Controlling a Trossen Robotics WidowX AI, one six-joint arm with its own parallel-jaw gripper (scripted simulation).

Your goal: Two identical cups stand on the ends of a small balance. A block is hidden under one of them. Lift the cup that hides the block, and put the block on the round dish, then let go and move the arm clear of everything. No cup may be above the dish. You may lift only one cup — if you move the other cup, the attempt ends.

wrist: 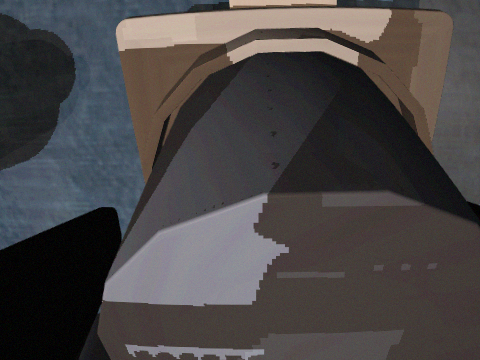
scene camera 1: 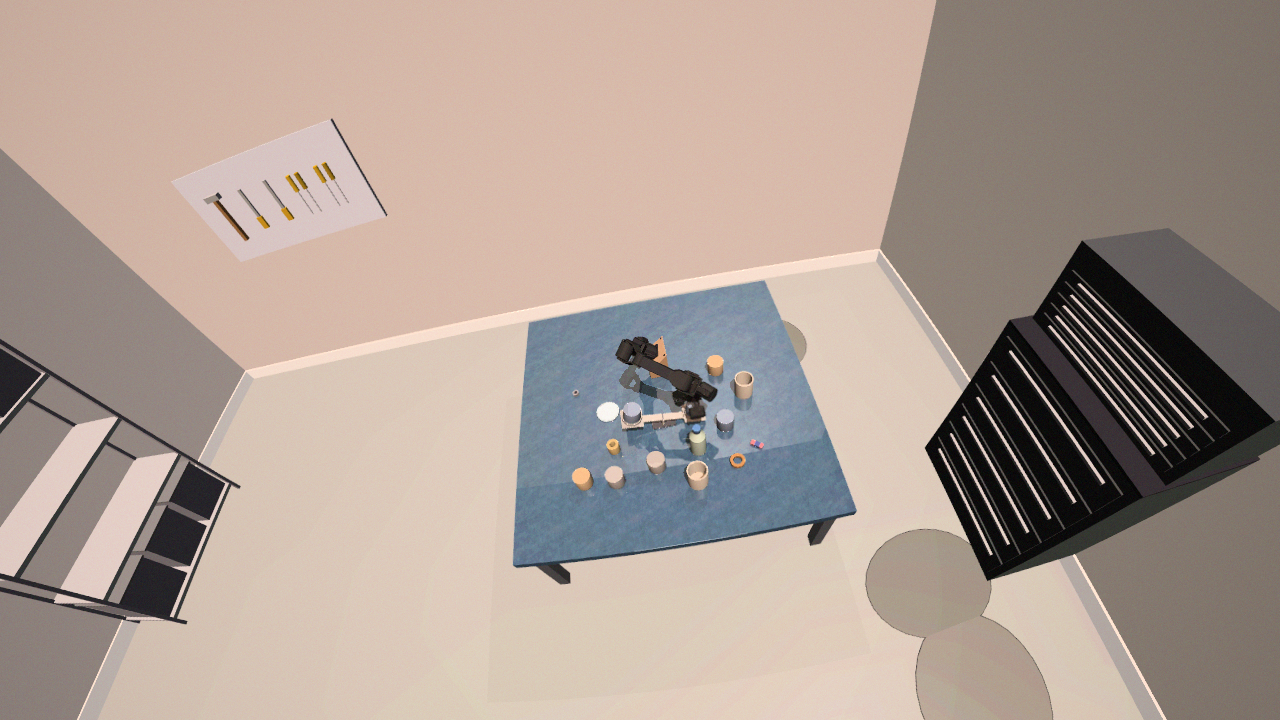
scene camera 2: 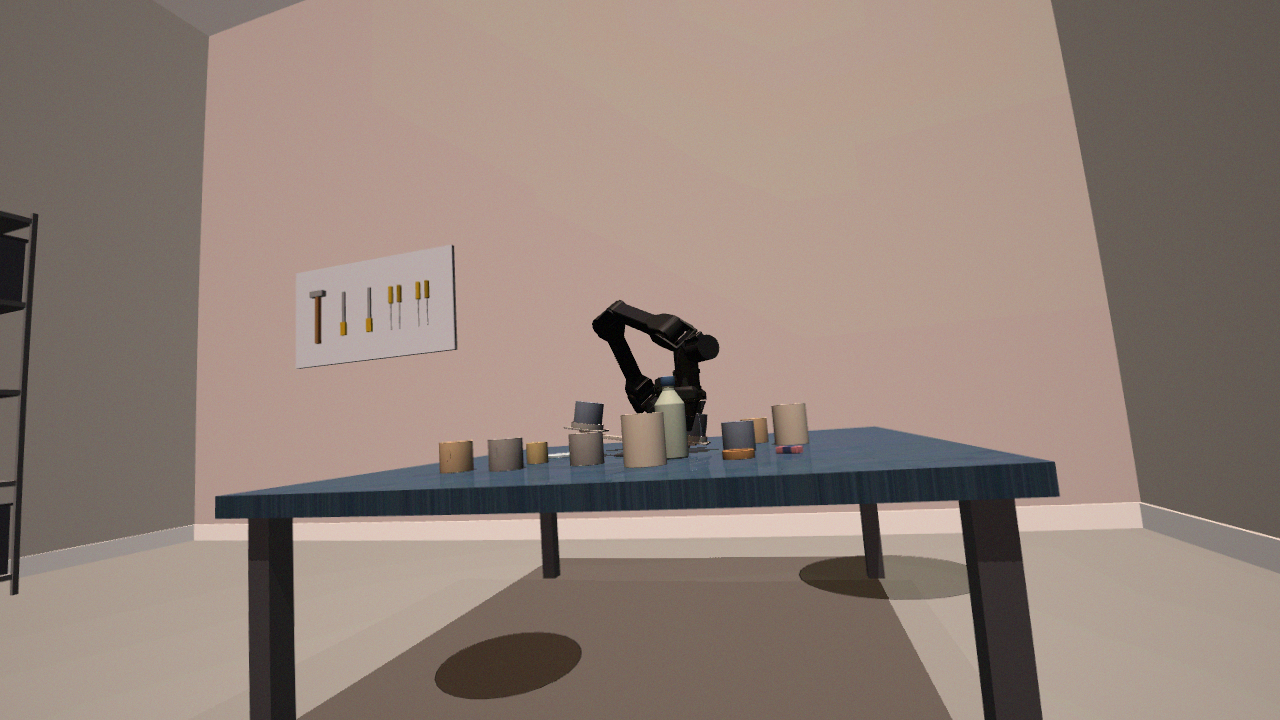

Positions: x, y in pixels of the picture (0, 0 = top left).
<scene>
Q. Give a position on a balance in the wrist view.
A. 165, 58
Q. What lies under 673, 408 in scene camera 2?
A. A pale bottle.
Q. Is the gripper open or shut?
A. Open.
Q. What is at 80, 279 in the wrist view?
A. The gripper.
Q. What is the gripper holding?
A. Nothing.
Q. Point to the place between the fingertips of the gripper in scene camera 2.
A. At 692, 430
</scene>
